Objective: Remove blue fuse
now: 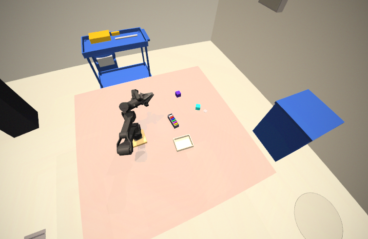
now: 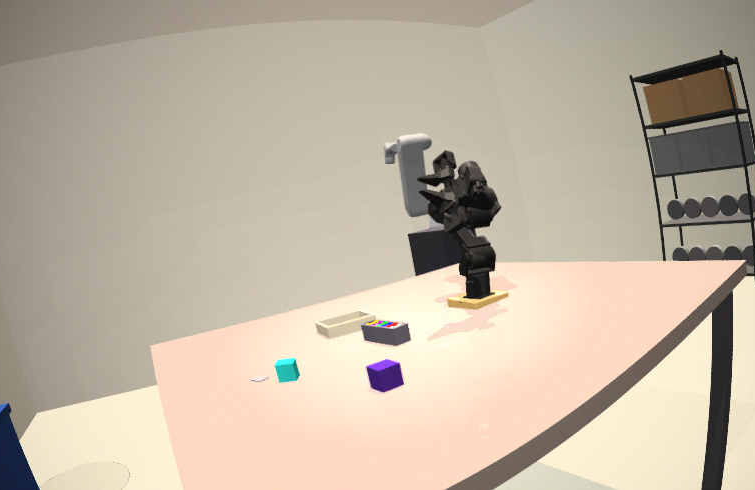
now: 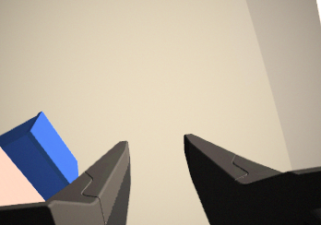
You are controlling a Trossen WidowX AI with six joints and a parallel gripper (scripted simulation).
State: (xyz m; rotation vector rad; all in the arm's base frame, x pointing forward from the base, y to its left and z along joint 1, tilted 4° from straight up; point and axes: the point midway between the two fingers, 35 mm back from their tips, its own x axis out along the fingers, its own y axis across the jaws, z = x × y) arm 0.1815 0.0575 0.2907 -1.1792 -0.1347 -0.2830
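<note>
My gripper tip is 110 mm short of the red fuse, 50 mm to the left of it and 300 mm above it. The rest, counted from my gripper tip: white fuse (110 mm ahead, 30 mm to the right, 300 mm below); blue fuse (110 mm ahead, 70 mm to the right, 300 mm below); green fuse (110 mm ahead, 90 mm to the right, 300 mm below).
</note>
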